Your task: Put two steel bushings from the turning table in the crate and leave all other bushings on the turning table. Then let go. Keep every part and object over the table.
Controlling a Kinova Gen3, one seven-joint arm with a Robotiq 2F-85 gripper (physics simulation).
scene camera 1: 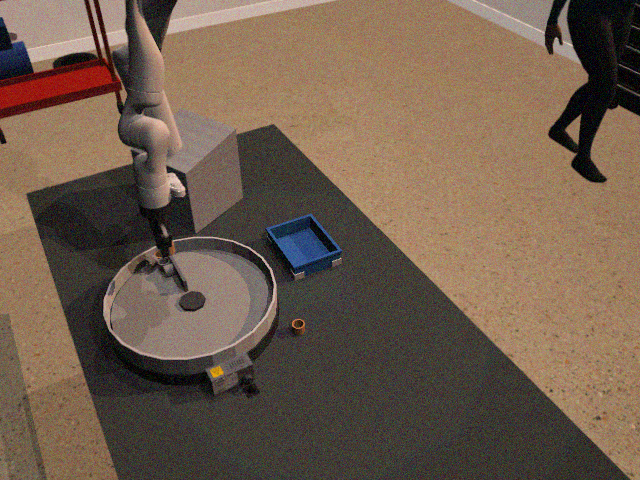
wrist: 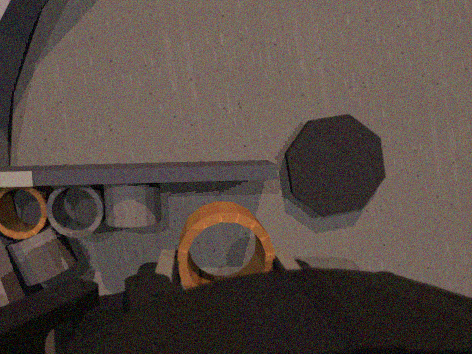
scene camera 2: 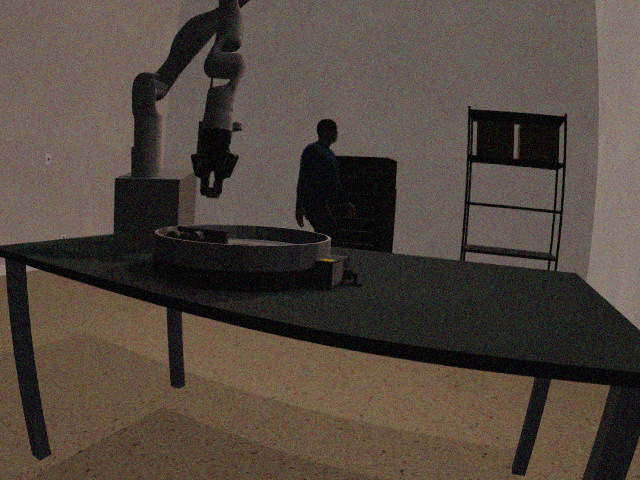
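My gripper is shut on an orange bushing, held upright above the turning table. In the wrist view, a grey steel bushing stands against the bar, with another grey bushing lying on its side to its right. A second orange bushing stands at the left, and a dull grey-brown bushing lies tilted below. More parts at the lower left are partly hidden. The blue crate shows a bare inside in scene camera 1.
A straight bar reaches towards the dark hub. A loose orange bushing stands on the black table between the turning table and the near side. A control box sits at the rim.
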